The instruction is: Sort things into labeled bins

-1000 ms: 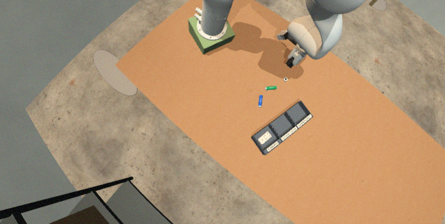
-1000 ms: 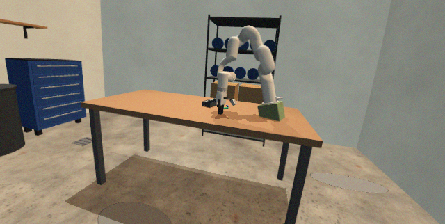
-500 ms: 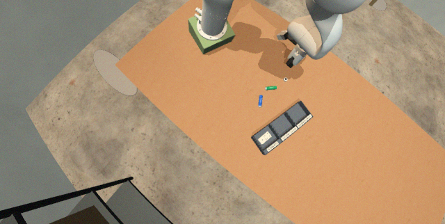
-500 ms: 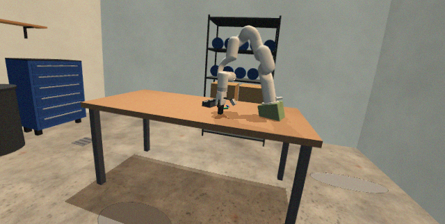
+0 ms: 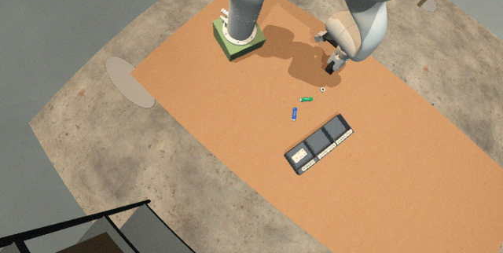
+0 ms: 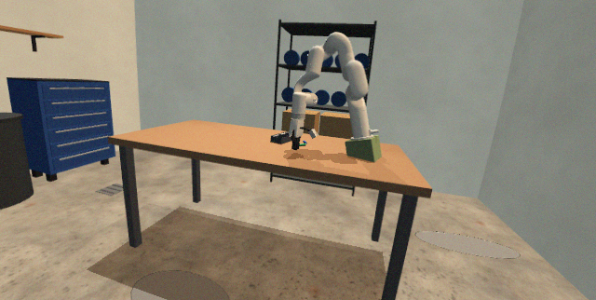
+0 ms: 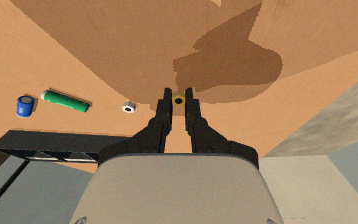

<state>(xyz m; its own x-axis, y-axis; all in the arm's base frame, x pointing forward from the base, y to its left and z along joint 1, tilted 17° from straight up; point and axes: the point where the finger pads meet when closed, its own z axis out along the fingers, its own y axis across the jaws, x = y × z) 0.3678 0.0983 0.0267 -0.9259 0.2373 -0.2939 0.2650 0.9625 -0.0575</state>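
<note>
The dark three-part bin is 280 mm to the right of my hand, 100 mm ahead of it and 20 mm below it. From my hand the other things lie so: green battery: 160 mm to the right, 30 mm below, 20 mm behind; brass nut: 20 mm below; metal nut: 80 mm to the right, 40 mm below, 10 mm ahead.
</note>
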